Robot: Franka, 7 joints.
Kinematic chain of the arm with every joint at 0, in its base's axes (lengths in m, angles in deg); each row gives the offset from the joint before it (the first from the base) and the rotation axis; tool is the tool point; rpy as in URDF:
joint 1: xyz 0 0 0.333 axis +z
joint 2: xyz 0 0 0 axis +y
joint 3: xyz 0 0 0.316 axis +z
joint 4: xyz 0.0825 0 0 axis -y
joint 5: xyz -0.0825 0 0.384 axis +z
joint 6: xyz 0 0 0 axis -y
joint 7: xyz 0.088 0 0 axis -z
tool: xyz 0 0 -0.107 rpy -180 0 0
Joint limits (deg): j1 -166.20..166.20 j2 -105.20..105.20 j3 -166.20..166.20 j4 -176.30..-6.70 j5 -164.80..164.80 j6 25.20..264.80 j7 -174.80..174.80
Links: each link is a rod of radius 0.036 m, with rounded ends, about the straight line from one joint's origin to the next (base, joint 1, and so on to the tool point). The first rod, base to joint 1, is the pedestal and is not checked.
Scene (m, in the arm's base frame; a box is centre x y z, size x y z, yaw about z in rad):
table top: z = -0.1
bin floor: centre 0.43 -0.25 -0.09 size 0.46 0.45 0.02 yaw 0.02
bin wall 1: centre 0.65 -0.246 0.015 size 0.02 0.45 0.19 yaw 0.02
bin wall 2: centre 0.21 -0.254 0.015 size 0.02 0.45 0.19 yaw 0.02
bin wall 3: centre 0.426 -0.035 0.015 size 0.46 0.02 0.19 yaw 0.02
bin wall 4: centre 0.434 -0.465 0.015 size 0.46 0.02 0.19 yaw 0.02
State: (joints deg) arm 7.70 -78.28 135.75 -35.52 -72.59 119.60 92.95
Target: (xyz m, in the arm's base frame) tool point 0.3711 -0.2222 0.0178
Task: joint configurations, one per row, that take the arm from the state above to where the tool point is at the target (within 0.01 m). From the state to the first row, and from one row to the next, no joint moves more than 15 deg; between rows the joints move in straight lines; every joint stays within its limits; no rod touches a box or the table.
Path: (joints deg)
1: 22.11 -73.78 138.31 -42.44 -66.35 113.55 92.95
2: 36.52 -69.28 140.86 -49.35 -60.11 107.50 92.95
3: 50.93 -64.78 143.42 -56.27 -53.87 101.45 92.95
4: 65.34 -60.28 145.97 -63.18 -47.63 95.39 92.95
5: 79.75 -55.78 148.53 -70.10 -41.40 89.34 92.95
6: 94.15 -51.28 151.08 -77.01 -35.16 83.29 92.95
7: 108.56 -46.78 153.64 -83.93 -28.92 77.24 92.95
8: 122.97 -42.28 156.19 -90.84 -22.68 71.19 92.95
9: 137.38 -37.78 158.75 -97.76 -16.44 65.14 92.95
10: 151.79 -33.28 161.30 -104.67 -10.20 59.08 92.95
11: 166.20 -28.78 163.86 -111.59 -3.96 53.03 92.95
12: 166.20 -38.84 164.64 -107.86 -3.87 59.06 92.95
13: 166.20 -48.91 165.42 -104.12 -3.78 65.10 92.95
14: 166.20 -58.97 166.20 -100.39 -3.69 71.13 92.95

